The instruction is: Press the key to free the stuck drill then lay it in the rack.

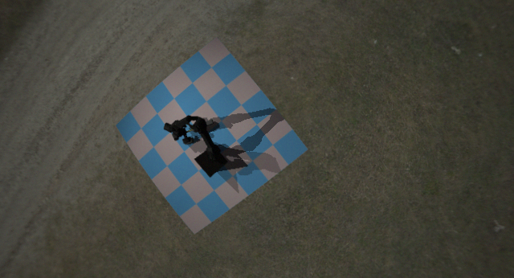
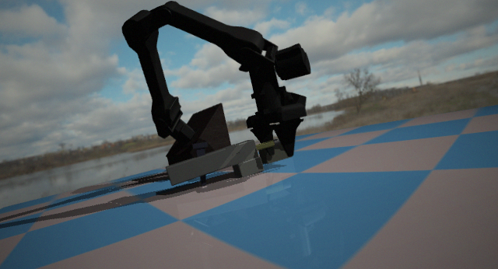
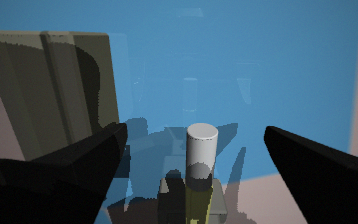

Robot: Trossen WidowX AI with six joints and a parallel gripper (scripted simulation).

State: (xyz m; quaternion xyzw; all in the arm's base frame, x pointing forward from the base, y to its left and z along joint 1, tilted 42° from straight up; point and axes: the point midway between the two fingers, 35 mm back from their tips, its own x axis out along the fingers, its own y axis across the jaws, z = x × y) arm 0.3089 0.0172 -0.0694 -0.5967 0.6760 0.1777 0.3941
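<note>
Right now my gripper tip is 10 mm past the yellow drill, 40 mm to the left of it and 30 mm below it. From my gripper tip the other things lie so: small dark blue key (50 mm behind, 160 mm to the right, 30 mm above); long grey housing (50 mm behind, 140 mm to the right, 20 mm above).
</note>
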